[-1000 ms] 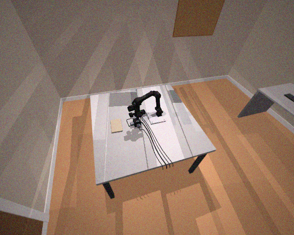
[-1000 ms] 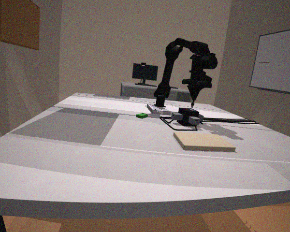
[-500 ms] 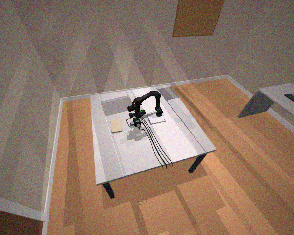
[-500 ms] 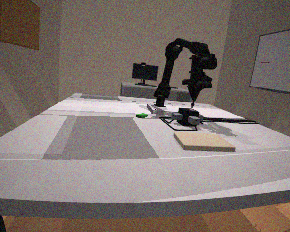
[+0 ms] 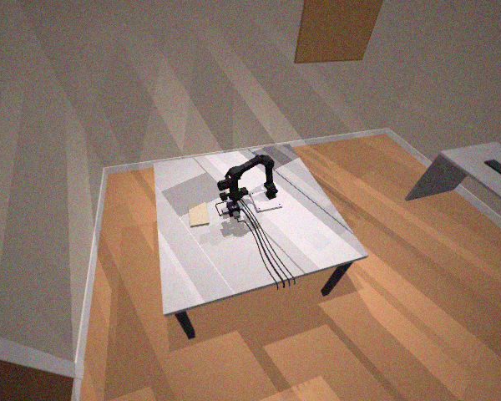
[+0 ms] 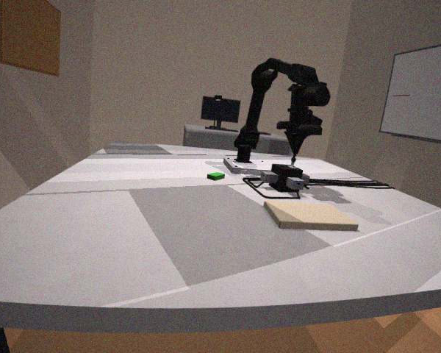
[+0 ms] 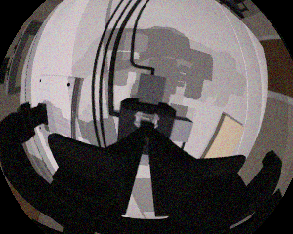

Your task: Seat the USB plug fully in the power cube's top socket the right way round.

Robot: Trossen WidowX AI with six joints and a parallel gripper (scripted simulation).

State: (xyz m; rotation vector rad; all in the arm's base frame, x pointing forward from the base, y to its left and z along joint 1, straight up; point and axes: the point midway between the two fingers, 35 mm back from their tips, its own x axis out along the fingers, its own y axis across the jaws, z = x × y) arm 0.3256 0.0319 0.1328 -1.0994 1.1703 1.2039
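Right now the USB plug is 2 cm below my gripper tip. Round my gripper tip: flat beige block 24 cm ahead, 10 cm to the right, 11 cm below; then small green block 12 cm behind, 23 cm to the right, 11 cm below.
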